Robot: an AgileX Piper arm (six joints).
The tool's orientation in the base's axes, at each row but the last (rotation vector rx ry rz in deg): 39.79 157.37 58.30; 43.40 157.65 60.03; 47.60 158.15 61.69; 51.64 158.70 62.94
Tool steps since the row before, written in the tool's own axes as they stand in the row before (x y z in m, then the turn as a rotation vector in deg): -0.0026 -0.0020 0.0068 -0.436 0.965 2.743; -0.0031 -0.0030 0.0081 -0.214 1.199 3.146; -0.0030 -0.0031 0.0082 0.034 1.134 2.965; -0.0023 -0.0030 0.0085 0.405 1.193 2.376
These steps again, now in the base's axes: 0.0034 0.0014 -0.0066 1.502 2.043 -1.489; 0.0036 0.0014 -0.0083 1.511 2.541 -1.625; 0.0031 0.0016 -0.0086 1.225 2.516 -1.498; 0.0024 0.0023 -0.0087 0.811 2.381 -0.952
